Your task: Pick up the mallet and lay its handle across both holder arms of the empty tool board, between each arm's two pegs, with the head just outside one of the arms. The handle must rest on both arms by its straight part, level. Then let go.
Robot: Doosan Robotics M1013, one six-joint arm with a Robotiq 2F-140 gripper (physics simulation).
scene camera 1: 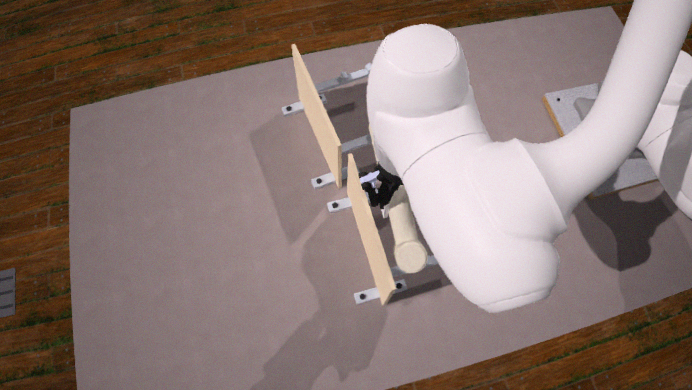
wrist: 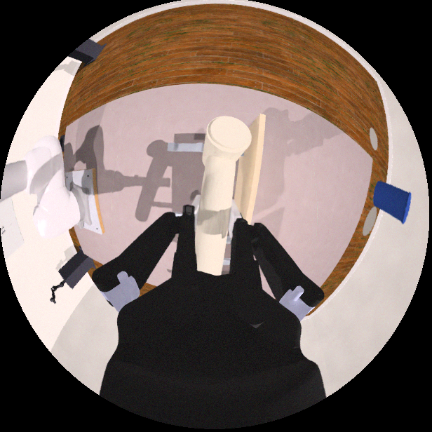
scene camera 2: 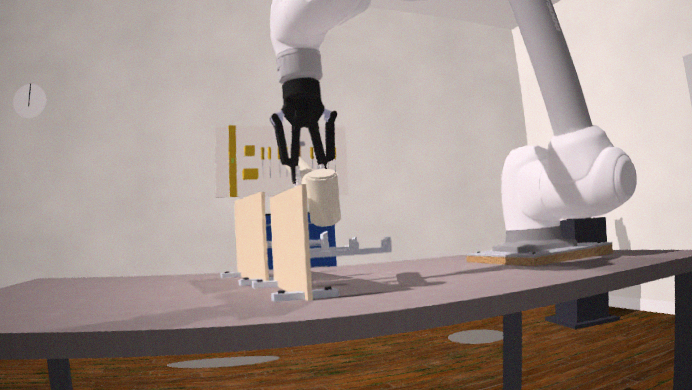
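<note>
My gripper [scene camera 1: 389,200] [scene camera 2: 310,172] [wrist: 213,204] is shut on the handle of the cream mallet [scene camera 1: 404,220] [scene camera 2: 322,200] [wrist: 217,185]. The mallet is in the air beside the near board's panel [scene camera 1: 370,230] [scene camera 2: 291,240] [wrist: 253,170]. Its head is at the near end, above the level of the near board's outer arm [scene camera 1: 431,260] [scene camera 2: 370,249] [wrist: 185,147], and partly covers that arm in scene camera 1 and the wrist view. Pegs on the arm show in scene camera 2. The near board's other arm is mostly hidden, and the handle's far end is hidden in scene camera 1.
The far board's panel [scene camera 1: 317,117] [scene camera 2: 251,237] stands behind the near one, with its arms [scene camera 1: 345,80] partly behind the robot's white links [scene camera 1: 480,190]. The robot's base plate [scene camera 1: 570,107] [scene camera 2: 487,259] [wrist: 95,210] is on the table [scene camera 1: 165,225] [scene camera 2: 125,310].
</note>
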